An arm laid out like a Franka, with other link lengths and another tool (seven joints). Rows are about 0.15 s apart.
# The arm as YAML. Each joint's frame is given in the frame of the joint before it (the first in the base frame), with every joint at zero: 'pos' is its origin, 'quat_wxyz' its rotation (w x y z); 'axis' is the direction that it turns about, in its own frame. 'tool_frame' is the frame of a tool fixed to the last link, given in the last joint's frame.
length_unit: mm
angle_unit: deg
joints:
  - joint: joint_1
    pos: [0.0, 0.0, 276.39]
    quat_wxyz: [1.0, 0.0, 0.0, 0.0]
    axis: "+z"
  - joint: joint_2
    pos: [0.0, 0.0, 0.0]
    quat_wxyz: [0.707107, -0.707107, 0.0, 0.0]
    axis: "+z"
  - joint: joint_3
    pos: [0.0, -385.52, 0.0]
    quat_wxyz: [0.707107, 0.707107, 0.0, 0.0]
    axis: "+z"
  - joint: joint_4
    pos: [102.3, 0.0, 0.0]
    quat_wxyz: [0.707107, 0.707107, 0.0, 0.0]
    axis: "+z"
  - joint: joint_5
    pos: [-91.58, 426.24, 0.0]
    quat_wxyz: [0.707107, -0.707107, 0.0, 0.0]
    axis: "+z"
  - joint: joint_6
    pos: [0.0, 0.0, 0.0]
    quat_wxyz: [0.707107, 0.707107, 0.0, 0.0]
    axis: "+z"
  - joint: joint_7
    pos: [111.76, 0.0, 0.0]
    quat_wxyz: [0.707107, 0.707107, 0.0, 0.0]
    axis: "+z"
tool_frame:
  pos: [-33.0, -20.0, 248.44]
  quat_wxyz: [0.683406, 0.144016, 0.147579, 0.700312]
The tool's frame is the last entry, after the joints.
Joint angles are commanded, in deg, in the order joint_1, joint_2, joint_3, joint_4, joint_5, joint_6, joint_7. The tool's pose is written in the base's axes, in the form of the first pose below.
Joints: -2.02, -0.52, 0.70, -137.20, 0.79, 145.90, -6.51
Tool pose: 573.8, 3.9, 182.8, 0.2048, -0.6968, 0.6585, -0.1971
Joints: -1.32, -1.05, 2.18, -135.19, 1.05, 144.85, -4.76
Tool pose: 586.8, 27.4, 203.1, 0.2165, -0.6950, 0.6549, -0.2029
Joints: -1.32, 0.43, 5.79, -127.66, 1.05, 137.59, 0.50
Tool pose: 612.6, 70.3, 238.6, 0.2127, -0.6869, 0.6680, -0.1918
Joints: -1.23, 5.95, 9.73, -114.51, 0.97, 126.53, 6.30
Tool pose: 651.7, 123.2, 275.4, 0.1970, -0.6810, 0.6858, -0.1645
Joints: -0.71, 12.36, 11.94, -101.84, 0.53, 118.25, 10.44
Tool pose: 691.1, 160.5, 302.5, 0.1889, -0.6744, 0.6987, -0.1461
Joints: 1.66, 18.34, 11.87, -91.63, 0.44, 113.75, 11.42
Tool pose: 725.0, 192.5, 314.9, 0.1940, -0.6797, 0.6944, -0.1349
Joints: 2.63, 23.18, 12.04, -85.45, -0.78, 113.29, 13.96
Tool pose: 755.5, 207.3, 308.2, 0.1985, -0.6697, 0.7017, -0.1405
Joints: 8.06, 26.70, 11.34, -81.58, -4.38, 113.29, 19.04
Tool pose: 761.3, 264.5, 294.2, 0.1905, -0.6758, 0.6939, -0.1598
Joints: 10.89, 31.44, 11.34, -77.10, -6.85, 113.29, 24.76
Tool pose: 774.8, 301.5, 269.0, 0.1821, -0.6616, 0.7070, -0.1710
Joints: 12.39, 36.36, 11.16, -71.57, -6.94, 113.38, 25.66
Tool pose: 794.4, 324.5, 250.0, 0.1898, -0.6588, 0.7084, -0.1679
